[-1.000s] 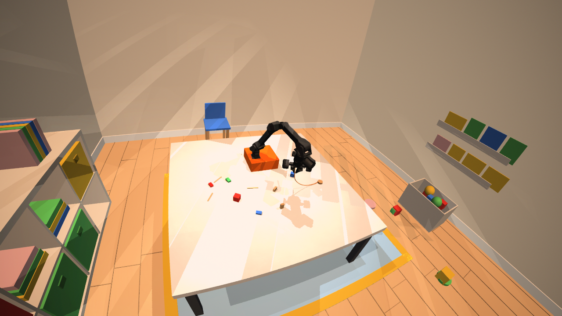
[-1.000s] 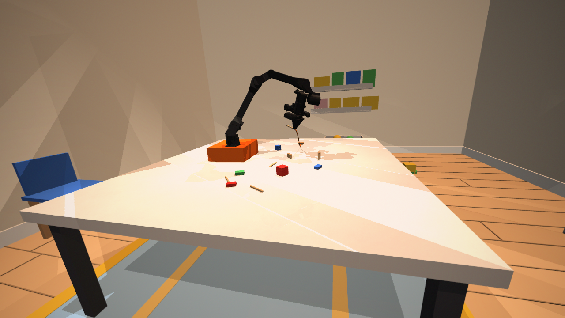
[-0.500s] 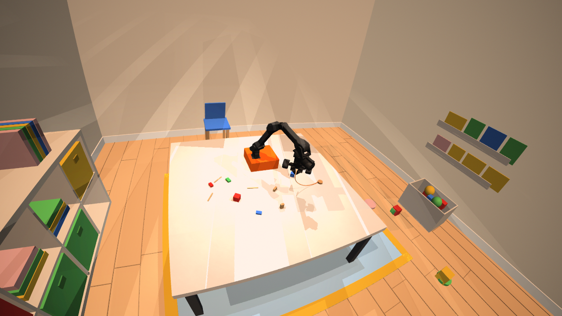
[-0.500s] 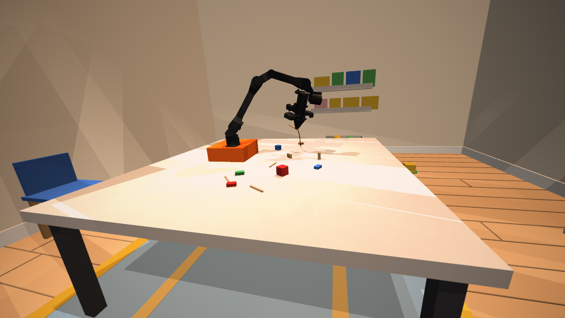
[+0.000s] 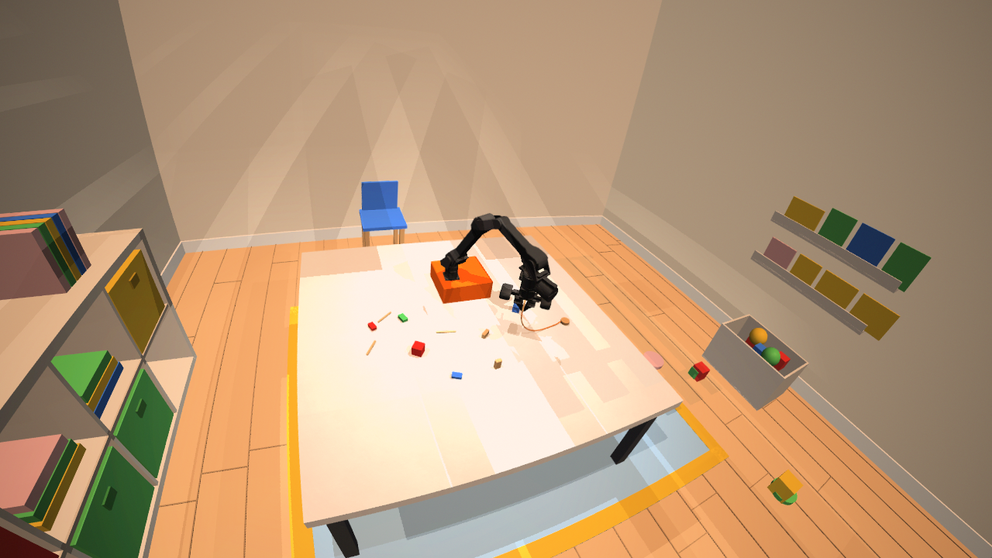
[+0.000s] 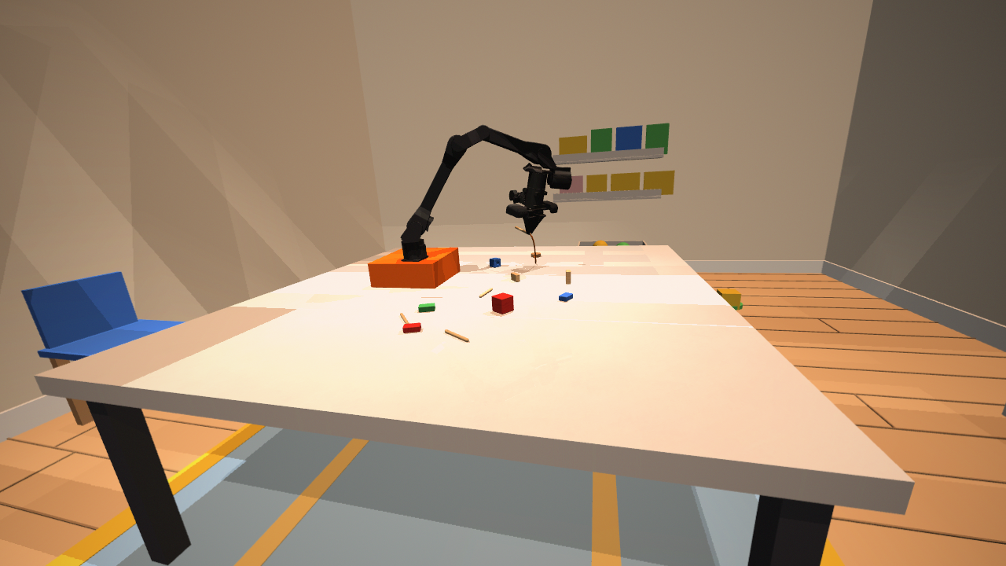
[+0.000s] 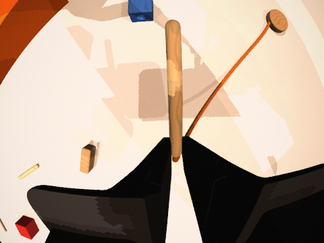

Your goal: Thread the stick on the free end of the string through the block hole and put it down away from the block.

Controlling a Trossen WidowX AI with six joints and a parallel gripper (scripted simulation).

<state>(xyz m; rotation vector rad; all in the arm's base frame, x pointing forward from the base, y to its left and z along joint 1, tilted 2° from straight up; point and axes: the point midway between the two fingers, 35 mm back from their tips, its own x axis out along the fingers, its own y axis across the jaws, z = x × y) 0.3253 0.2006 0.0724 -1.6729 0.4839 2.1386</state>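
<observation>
Right now my gripper tip is 15 cm past the blue cube, 11 cm above it and 5 cm to the right of it. From my gripper tip the other things lie so: thin wooden stick: 1 cm to the left, 1 cm behind, 1 cm above; then round wooden button: 24 cm to the left, 12 cm below, 4 cm behind; then flat blue piece: 28 cm to the right, 17 cm ahead, 12 cm below.
</observation>
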